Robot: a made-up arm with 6 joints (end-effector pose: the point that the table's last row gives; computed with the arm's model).
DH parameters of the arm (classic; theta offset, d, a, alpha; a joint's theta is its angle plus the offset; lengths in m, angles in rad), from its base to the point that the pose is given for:
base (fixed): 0 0.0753 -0.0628 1.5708
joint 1: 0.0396 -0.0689 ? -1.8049
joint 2: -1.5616 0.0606 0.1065 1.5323
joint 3: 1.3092 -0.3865 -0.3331 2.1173
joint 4: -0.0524 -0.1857 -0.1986 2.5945
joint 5: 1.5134 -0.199 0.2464 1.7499
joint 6: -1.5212 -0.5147 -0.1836 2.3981
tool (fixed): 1.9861 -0.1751 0 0
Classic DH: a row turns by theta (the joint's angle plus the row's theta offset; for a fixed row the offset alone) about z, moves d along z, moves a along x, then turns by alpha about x.
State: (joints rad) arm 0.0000 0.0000 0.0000 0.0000 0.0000 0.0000
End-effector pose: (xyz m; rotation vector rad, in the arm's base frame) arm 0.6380 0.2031 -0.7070 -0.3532 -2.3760 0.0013
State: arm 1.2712 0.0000 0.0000 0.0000 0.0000 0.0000
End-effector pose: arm 0.8915 0.2031 0.5140 0.3002 2.5958 0.2197
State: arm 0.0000 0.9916 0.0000 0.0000 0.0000 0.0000
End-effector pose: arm 0.1006 0.5573 -0.8129 0.7513 -2.0952 0.5010
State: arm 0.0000 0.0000 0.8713 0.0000 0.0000 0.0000
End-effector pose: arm 0.6381 -0.5411 -0.5689 -0.7461 -2.2530 1.0502
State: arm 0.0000 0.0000 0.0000 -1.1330 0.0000 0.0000
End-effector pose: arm 0.0612 -0.1483 -0.6960 -0.4579 -1.3737 0.7270
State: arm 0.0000 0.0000 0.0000 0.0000 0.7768 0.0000
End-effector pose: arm 0.2955 0.2031 -0.8615 -0.2840 -1.6067 0.1175
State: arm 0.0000 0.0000 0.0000 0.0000 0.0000 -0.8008
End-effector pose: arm 0.7410 0.0693 -0.7300 -1.2110 -1.9541 -0.3370
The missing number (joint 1, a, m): 0.0621
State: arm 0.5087 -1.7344 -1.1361 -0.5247 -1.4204 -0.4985
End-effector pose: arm -0.0477 -0.6482 0.4523 1.0388 0.3593 1.4918
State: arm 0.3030 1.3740 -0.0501 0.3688 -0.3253 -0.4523
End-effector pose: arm 0.1332 0.8557 -0.5269 0.8411 -2.4397 -0.0786
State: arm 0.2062 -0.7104 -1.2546 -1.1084 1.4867 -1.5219
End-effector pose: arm -0.1464 0.3508 -0.2385 -0.7975 -0.4628 0.6645
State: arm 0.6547 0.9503 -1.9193 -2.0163 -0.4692 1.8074
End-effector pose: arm -0.1605 0.1435 -0.0496 2.9731 0.4940 0.1854
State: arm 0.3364 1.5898 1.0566 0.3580 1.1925 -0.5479
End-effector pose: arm 0.9909 0.1814 -0.5248 -0.5339 -2.1859 2.0159
